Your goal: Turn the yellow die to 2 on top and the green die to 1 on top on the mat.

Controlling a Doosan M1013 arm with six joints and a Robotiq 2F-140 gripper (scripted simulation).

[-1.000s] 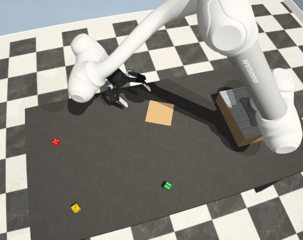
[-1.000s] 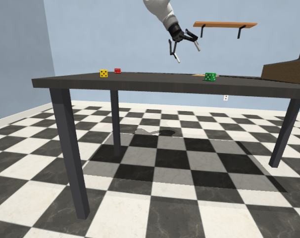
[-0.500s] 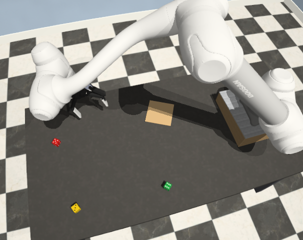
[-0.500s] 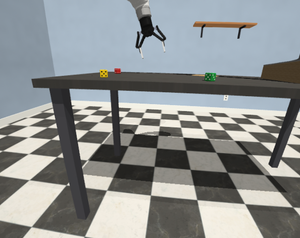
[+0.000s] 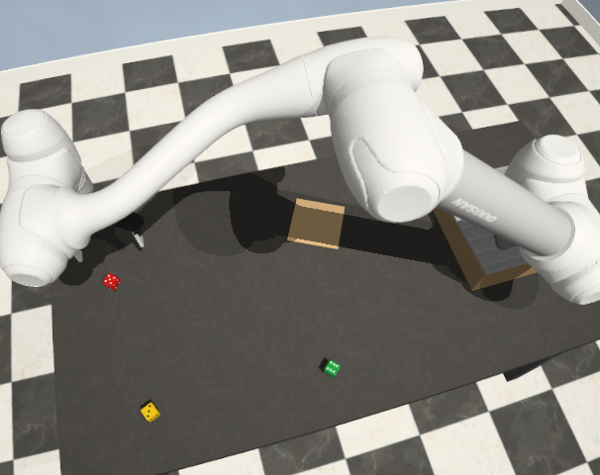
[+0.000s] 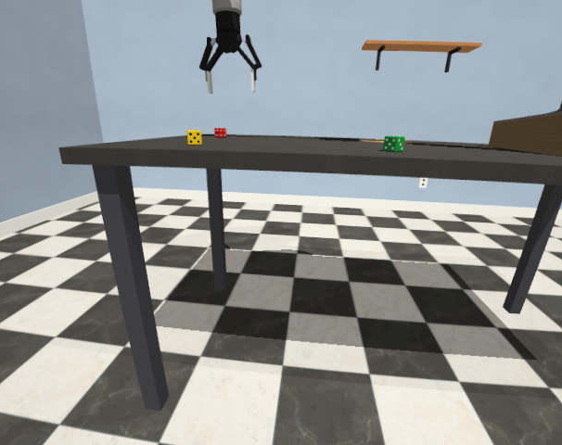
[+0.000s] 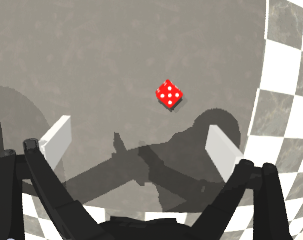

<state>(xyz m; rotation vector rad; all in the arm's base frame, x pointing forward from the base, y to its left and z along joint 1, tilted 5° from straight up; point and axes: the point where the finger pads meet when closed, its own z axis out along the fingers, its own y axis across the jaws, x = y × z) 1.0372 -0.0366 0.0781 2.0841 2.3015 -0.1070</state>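
Right now the green die is 480 mm behind my hand, 330 mm to the left of it and 140 mm below it. Also, from my hand: tan mat: 520 mm behind, 150 mm below, 80 mm to the right; then yellow die: 360 mm to the left, 140 mm below, 50 mm behind; then red die: 140 mm below, 40 mm ahead, 20 mm to the left.
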